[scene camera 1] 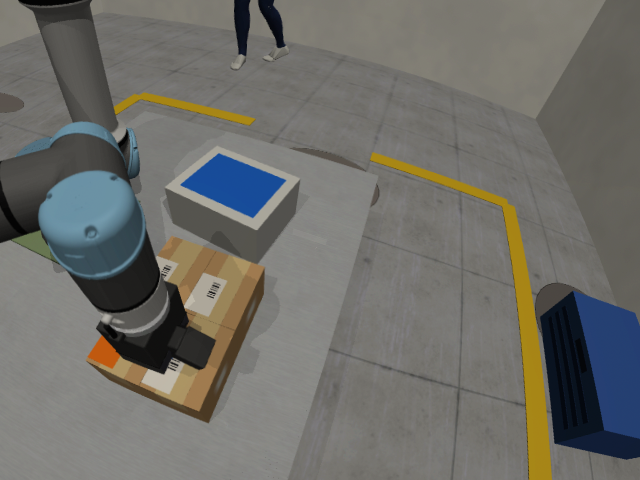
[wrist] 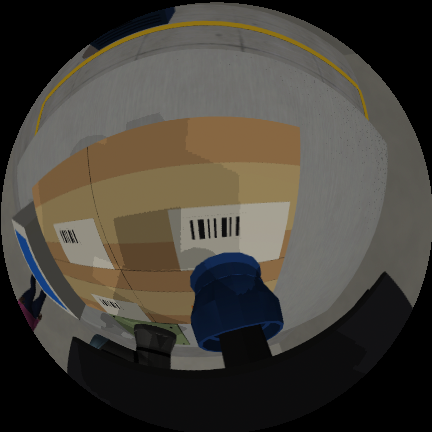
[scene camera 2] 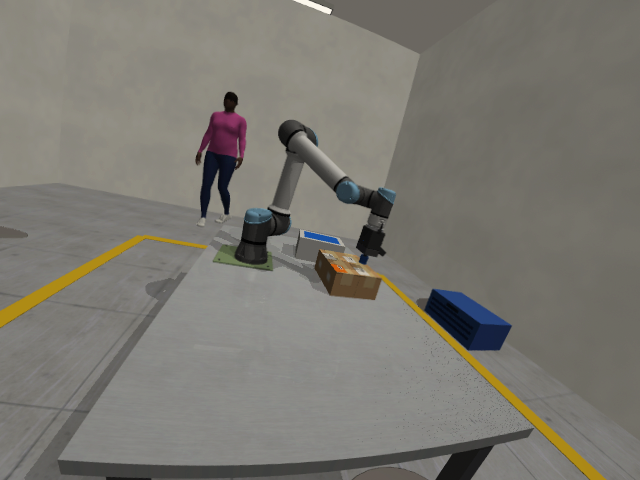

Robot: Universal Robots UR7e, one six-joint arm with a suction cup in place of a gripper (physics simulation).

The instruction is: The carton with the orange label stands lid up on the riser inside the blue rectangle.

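Where they show: end effector, tool point: (wrist: 226, 281) (scene camera 2: 362, 262); arm's base, origin of the base link: (wrist: 154, 331) (scene camera 2: 251, 258).
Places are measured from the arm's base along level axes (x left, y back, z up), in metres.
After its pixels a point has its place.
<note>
The carton with the orange label (scene camera 1: 105, 352) {x -0.268, y -0.325, z 0.098 m} (scene camera 2: 338, 268) {x -0.256, y -0.322, z 0.099 m} (wrist: 165, 285) {x -0.193, y -0.390, z 0.097 m} stands lid up on the table, at the front left of a tight two-by-two block of brown cartons. Its label is mostly hidden by the cup in the wrist view. The light grey riser (scene camera 1: 214, 227) {x 0.075, y -0.372, z 0.059 m} (scene camera 2: 310, 251) {x 0.089, y -0.307, z 0.049 m} (wrist: 57, 277) {x 0.078, y -0.357, z 0.083 m} stands behind the block, with the blue rectangle (scene camera 1: 232, 184) {x 0.166, y -0.381, z 0.115 m} (scene camera 2: 321, 237) {x 0.176, y -0.381, z 0.115 m} (wrist: 37, 275) {x 0.173, y -0.370, z 0.115 m} bare on its top. My gripper (scene camera 1: 155, 341) {x -0.242, y -0.430, z 0.132 m} (scene camera 2: 363, 259) (wrist: 225, 265), a blue suction cup, hangs a little above the neighbouring white-labelled carton (scene camera 1: 160, 379) {x -0.277, y -0.431, z 0.098 m} and holds nothing. Its cup is hidden in scene camera 1.
Two more white-labelled cartons (scene camera 1: 206, 294) {x -0.111, y -0.440, z 0.098 m} (scene camera 1: 168, 268) {x -0.083, y -0.349, z 0.098 m} fill the block's back row, close to the riser. The grey table (scene camera 2: 248, 361) {x -0.647, y 0.026, z -0.005 m} has its edge right of the block. A blue cabinet (scene camera 1: 604, 366) (scene camera 2: 470, 320) stands on the floor. A person in pink (scene camera 2: 225, 134) stands beyond the table.
</note>
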